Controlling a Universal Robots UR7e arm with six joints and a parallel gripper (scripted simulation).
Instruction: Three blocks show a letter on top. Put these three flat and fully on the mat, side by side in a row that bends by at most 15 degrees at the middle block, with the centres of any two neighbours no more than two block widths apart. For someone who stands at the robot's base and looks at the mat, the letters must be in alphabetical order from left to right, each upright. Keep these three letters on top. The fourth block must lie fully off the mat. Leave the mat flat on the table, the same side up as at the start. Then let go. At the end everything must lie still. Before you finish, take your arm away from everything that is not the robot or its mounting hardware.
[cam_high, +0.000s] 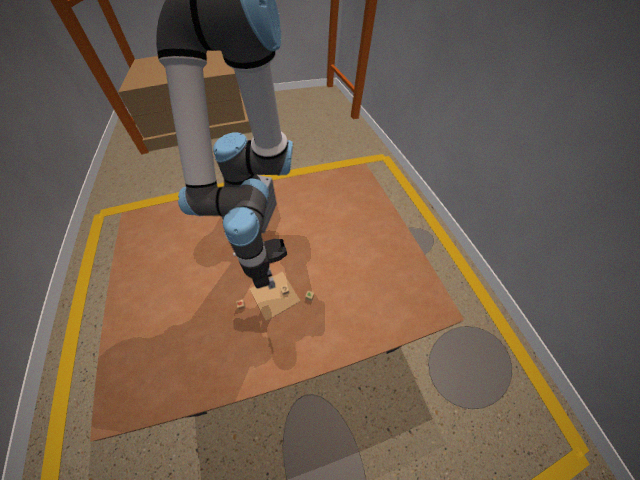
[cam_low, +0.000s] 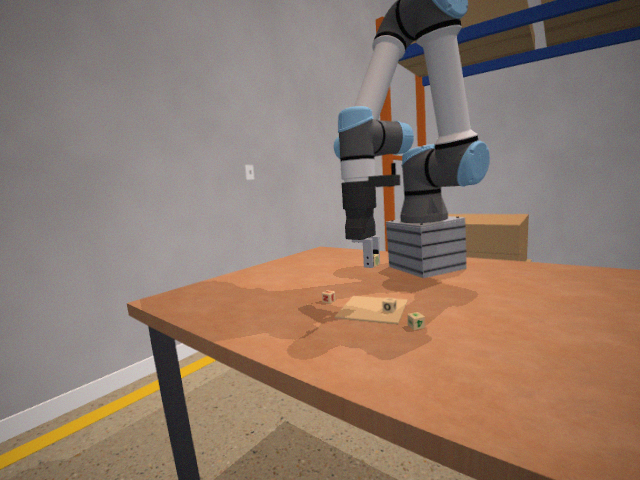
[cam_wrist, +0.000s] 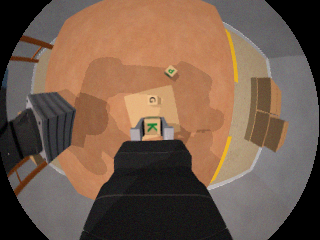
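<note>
Now: hand 12 cm above the tan mat.
</note>
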